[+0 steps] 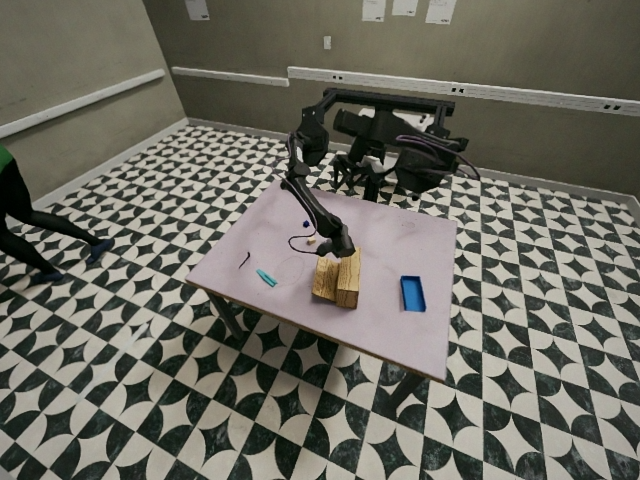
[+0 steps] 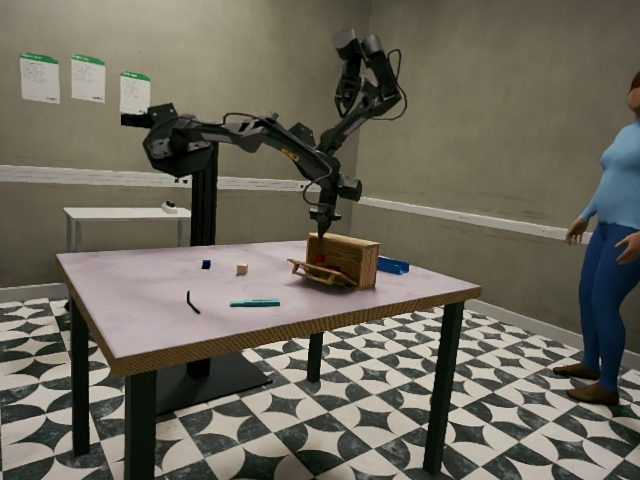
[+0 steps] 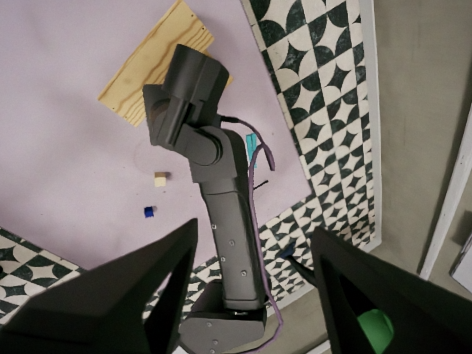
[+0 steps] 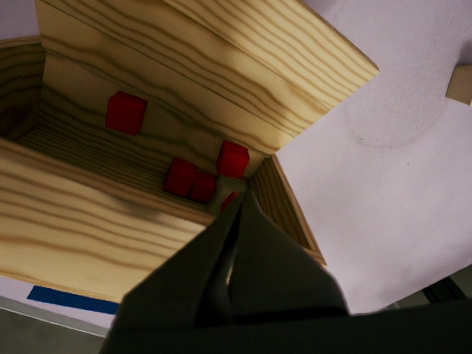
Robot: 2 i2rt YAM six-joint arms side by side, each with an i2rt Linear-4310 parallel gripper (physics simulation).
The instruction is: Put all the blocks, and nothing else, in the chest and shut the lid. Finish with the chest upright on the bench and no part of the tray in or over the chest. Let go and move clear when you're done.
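Note:
The wooden chest lies tipped on its side, its lid hanging open and slanting low over the table. Several red blocks are inside; one is partly hidden by my fingertips. A cream block and a dark blue block lie on the table. My right gripper is shut and empty, tips at the chest's opening. My left gripper is open and empty, high above.
A blue tray lies beyond the chest. A teal clip-like tool and a bent black rod lie on the table. My right arm crosses above the table.

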